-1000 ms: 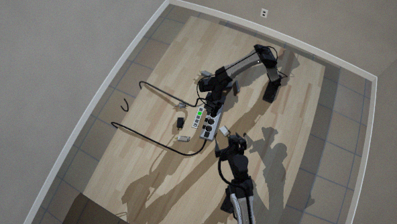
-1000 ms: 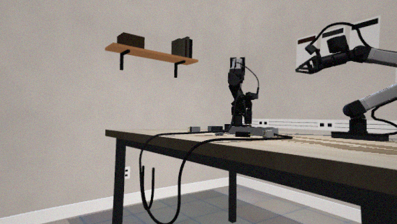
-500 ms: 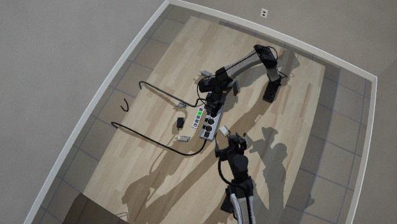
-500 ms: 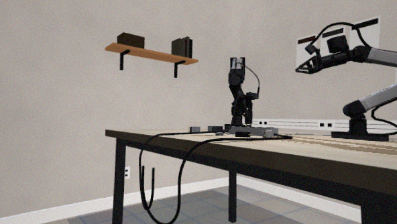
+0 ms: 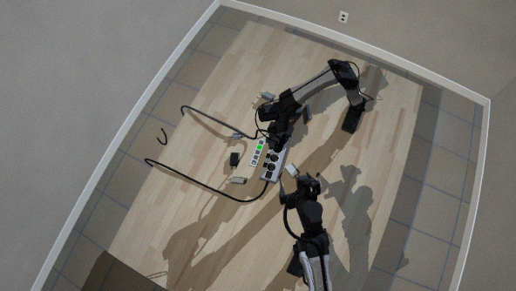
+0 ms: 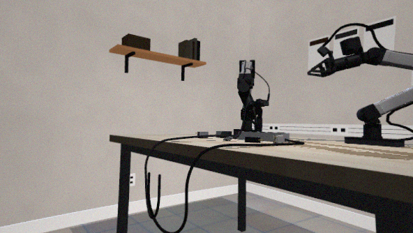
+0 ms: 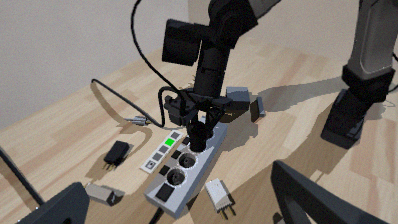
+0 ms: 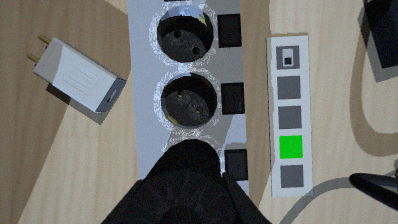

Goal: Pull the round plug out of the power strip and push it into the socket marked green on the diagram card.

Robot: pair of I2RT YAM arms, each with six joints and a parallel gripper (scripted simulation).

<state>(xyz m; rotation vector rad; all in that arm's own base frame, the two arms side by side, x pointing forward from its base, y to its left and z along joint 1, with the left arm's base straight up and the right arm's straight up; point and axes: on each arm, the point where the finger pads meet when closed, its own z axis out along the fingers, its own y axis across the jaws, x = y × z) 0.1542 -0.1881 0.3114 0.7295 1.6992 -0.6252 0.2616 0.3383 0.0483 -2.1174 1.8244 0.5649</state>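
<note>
Right now the diagram card is 80 mm ahead of my right hand, 40 mm to the left of it and 80 mm below it. The rest, counted from my right hand: black round plug right at my right hand; grey plug 210 mm ahead, 70 mm below; black adapter 160 mm ahead, 130 mm to the left, 70 mm below.
</note>
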